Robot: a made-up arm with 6 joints. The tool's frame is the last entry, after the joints. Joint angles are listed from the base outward.
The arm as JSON. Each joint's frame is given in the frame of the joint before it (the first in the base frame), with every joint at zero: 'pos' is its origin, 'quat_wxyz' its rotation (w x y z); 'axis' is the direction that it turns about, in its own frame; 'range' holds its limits. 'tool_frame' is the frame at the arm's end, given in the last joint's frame.
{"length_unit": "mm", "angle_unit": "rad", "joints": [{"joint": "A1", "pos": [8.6, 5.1, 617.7], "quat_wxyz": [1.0, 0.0, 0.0, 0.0], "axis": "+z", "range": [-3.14, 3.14]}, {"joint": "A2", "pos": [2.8, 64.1, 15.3], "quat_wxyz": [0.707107, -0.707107, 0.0, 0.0], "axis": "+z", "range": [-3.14, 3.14]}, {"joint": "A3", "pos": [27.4, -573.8, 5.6], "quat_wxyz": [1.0, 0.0, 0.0, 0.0], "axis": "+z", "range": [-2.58, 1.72]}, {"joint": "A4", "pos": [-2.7, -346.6, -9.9], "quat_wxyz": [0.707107, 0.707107, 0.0, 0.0], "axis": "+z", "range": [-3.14, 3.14]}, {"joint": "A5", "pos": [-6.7, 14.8, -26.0], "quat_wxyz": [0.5, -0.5, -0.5, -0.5], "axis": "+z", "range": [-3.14, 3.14]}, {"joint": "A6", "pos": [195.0, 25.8, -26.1], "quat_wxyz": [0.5, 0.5, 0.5, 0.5], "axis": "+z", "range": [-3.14, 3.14]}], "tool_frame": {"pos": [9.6, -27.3, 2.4], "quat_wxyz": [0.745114, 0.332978, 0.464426, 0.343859]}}
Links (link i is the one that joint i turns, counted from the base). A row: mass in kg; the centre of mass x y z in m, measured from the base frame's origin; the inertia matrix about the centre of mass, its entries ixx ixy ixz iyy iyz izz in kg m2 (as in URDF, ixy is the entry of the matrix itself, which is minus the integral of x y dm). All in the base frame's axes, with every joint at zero. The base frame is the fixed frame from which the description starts. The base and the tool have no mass.
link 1: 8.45; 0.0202 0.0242 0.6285; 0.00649 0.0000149 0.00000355 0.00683 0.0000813 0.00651
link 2: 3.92; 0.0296 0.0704 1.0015; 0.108 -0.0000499 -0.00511 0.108 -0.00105 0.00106
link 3: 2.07; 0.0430 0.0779 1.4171; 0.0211 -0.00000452 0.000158 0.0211 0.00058 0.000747
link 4: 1.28; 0.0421 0.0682 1.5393; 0.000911 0 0 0.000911 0 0.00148
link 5: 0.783; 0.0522 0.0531 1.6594; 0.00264 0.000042 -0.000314 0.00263 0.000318 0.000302
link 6: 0.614; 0.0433 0.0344 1.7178; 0.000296 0 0 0.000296 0 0.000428
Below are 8 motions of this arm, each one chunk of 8 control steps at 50 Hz.
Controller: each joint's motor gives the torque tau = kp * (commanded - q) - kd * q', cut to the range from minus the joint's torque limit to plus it. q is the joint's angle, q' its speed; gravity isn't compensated. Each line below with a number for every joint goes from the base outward.
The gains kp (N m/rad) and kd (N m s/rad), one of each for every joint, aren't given. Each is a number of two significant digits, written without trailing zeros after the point. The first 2 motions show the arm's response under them.
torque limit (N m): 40 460 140 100 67 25
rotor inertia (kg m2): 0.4 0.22 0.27 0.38 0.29 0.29
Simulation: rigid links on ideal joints. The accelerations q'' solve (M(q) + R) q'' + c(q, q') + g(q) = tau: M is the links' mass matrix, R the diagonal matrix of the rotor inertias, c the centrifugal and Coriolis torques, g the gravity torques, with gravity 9.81 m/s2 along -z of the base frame. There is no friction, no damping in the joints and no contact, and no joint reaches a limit. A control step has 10 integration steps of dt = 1/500 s. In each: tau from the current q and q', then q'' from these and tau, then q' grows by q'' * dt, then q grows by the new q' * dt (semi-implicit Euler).
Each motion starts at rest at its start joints. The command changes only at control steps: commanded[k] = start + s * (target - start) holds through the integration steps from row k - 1 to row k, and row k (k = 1, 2, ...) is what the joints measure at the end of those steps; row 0 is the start. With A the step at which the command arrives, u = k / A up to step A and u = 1 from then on. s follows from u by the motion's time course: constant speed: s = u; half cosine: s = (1 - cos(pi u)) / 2; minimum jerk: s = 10 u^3 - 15 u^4 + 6 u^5; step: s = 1 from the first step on.
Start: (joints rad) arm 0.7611 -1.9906 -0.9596 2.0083 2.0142 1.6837
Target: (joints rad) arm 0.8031 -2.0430 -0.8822 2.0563 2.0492 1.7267
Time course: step
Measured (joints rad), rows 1 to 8:
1: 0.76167 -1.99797 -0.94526 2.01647 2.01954 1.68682
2: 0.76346 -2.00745 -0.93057 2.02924 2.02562 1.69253
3: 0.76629 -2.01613 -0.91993 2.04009 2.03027 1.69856
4: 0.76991 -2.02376 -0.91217 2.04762 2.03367 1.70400
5: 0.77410 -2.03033 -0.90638 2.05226 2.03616 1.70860
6: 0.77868 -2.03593 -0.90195 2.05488 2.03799 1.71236
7: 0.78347 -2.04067 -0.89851 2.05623 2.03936 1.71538
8: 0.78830 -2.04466 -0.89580 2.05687 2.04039 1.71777
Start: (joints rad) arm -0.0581 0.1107 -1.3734 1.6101 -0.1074 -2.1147
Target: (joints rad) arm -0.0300 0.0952 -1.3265 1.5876 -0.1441 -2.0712
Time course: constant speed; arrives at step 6
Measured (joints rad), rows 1 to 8:
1: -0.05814 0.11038 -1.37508 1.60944 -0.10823 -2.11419
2: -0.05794 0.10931 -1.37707 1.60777 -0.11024 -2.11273
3: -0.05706 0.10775 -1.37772 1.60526 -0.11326 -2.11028
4: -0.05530 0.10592 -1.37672 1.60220 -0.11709 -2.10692
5: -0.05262 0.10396 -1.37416 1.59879 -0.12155 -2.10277
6: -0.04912 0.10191 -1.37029 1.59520 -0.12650 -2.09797
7: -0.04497 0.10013 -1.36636 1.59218 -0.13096 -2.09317
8: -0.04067 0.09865 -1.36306 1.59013 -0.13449 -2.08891
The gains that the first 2 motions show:
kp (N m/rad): 180 1700 550 460 330 130
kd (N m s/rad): 13 220 46 24 25 14
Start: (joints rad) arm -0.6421 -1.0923 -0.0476 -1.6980 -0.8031 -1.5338
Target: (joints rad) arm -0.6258 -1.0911 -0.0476 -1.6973 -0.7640 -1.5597
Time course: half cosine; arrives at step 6
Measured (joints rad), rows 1 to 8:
1: -0.64220 -1.09384 -0.04838 -1.69798 -0.80297 -1.53391
2: -0.64241 -1.09658 -0.05128 -1.69762 -0.80173 -1.53443
3: -0.64260 -1.09971 -0.05509 -1.69695 -0.79867 -1.53568
4: -0.64266 -1.10282 -0.05896 -1.69617 -0.79386 -1.53779
5: -0.64248 -1.10570 -0.06245 -1.69544 -0.78807 -1.54057
6: -0.64199 -1.10824 -0.06536 -1.69487 -0.78244 -1.54361
7: -0.64117 -1.11042 -0.06765 -1.69448 -0.77783 -1.54646
8: -0.64005 -1.11225 -0.06939 -1.69427 -0.77436 -1.54892

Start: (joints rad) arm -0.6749 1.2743 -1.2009 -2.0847 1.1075 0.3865
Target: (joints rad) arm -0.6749 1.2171 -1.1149 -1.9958 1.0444 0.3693
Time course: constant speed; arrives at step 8
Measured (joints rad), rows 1 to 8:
1: -0.67484 1.27546 -1.20049 -2.08299 1.10714 0.38641
2: -0.67473 1.27658 -1.19750 -2.07829 1.10586 0.38611
3: -0.67460 1.27679 -1.19213 -2.07090 1.10308 0.38552
4: -0.67450 1.27602 -1.18511 -2.06169 1.09893 0.38464
5: -0.67443 1.27436 -1.17697 -2.05140 1.09370 0.38350
6: -0.67440 1.27189 -1.16808 -2.04056 1.08768 0.38214
7: -0.67441 1.26873 -1.15866 -2.02948 1.08110 0.38060
8: -0.67445 1.26497 -1.14888 -2.01830 1.07411 0.37893

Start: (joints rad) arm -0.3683 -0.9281 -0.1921 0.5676 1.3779 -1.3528
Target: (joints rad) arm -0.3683 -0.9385 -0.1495 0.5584 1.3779 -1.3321
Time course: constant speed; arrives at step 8
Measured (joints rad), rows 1 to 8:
1: -0.36845 -0.92976 -0.19204 0.56747 1.37846 -1.35263
2: -0.36873 -0.93273 -0.19286 0.56730 1.37911 -1.35214
3: -0.36902 -0.93617 -0.19355 0.56705 1.37950 -1.35132
4: -0.36926 -0.93967 -0.19354 0.56663 1.37968 -1.35016
5: -0.36944 -0.94300 -0.19263 0.56601 1.37974 -1.34873
6: -0.36953 -0.94608 -0.19080 0.56521 1.37976 -1.34706
7: -0.36956 -0.94888 -0.18816 0.56426 1.37976 -1.34520
8: -0.36952 -0.95142 -0.18483 0.56320 1.37978 -1.34318

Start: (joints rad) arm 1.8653 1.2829 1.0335 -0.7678 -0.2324 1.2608
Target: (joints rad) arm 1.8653 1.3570 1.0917 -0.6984 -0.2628 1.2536
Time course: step
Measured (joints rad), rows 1 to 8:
1: 1.86514 1.28948 1.03617 -0.75546 -0.23836 1.26009
2: 1.86488 1.30064 1.04591 -0.73678 -0.24550 1.25894
3: 1.86465 1.31272 1.05867 -0.72148 -0.25012 1.25794
4: 1.86446 1.32431 1.07133 -0.71118 -0.25263 1.25718
5: 1.86433 1.33475 1.08239 -0.70497 -0.25392 1.25665
6: 1.86425 1.34380 1.09132 -0.70151 -0.25462 1.25627
7: 1.86423 1.35145 1.09811 -0.69971 -0.25509 1.25599
8: 1.86425 1.35779 1.10302 -0.69884 -0.25549 1.25577

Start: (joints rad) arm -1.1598 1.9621 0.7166 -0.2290 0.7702 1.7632
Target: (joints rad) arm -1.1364 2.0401 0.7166 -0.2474 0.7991 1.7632
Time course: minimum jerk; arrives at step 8
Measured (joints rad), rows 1 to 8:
1: -1.15988 1.96392 0.71590 -0.22907 0.76965 1.76318
2: -1.16001 1.96729 0.71605 -0.22941 0.76917 1.76316
3: -1.16006 1.97206 0.71636 -0.23042 0.76974 1.76314
4: -1.15993 1.97849 0.71641 -0.23238 0.77165 1.76312
5: -1.15949 1.98656 0.71640 -0.23520 0.77472 1.76310
6: -1.15868 1.99577 0.71678 -0.23844 0.77850 1.76308
7: -1.15744 2.00527 0.71791 -0.24146 0.78234 1.76307
8: -1.15578 2.01422 0.71972 -0.24375 0.78571 1.76307

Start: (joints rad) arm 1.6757 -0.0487 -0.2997 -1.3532 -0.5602 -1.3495
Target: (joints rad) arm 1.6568 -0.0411 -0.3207 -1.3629 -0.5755 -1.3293
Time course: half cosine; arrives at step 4
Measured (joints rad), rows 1 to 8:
1: 1.67538 -0.04854 -0.30120 -1.35340 -0.56089 -1.34926
2: 1.67433 -0.04824 -0.30447 -1.35427 -0.56266 -1.34829
3: 1.67237 -0.04778 -0.30902 -1.35596 -0.56540 -1.34632
4: 1.66962 -0.04734 -0.31378 -1.35794 -0.56847 -1.34369
5: 1.66660 -0.04704 -0.31785 -1.35957 -0.57119 -1.34099
6: 1.66377 -0.04680 -0.32110 -1.36066 -0.57331 -1.33857
7: 1.66139 -0.04659 -0.32361 -1.36132 -0.57490 -1.33655
8: 1.65953 -0.04637 -0.32551 -1.36169 -0.57606 -1.33490

